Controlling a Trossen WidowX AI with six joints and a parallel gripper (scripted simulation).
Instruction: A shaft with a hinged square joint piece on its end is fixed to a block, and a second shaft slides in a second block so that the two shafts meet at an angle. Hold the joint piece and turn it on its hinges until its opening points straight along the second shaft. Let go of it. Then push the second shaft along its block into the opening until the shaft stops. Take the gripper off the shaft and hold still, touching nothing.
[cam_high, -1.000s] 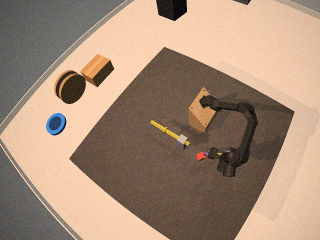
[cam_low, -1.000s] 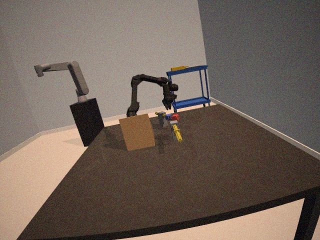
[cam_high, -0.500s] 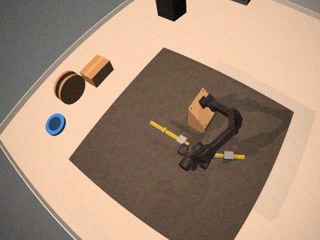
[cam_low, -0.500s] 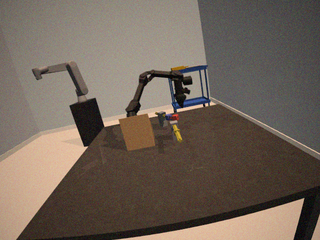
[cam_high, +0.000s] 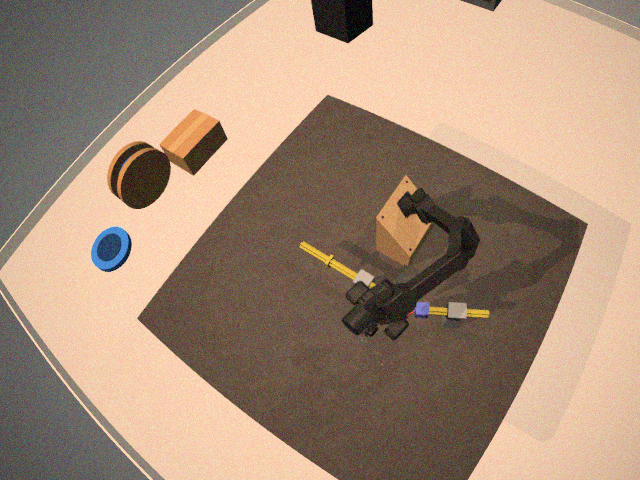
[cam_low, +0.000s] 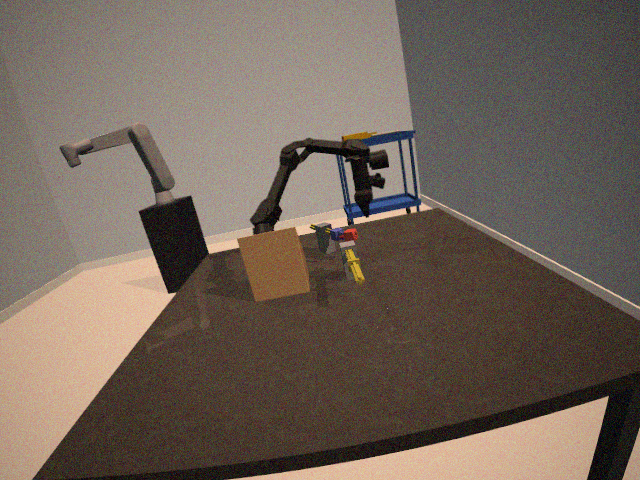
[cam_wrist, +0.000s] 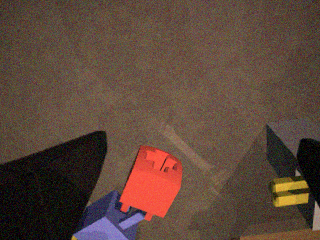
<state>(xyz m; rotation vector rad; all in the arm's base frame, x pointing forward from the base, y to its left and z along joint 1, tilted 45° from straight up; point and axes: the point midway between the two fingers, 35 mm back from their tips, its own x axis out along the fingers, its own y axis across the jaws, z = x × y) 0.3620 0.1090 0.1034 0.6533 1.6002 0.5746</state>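
My gripper tip is now 8 cm past the red joint piece, 4 cm to the right of it and 8 cm above it.
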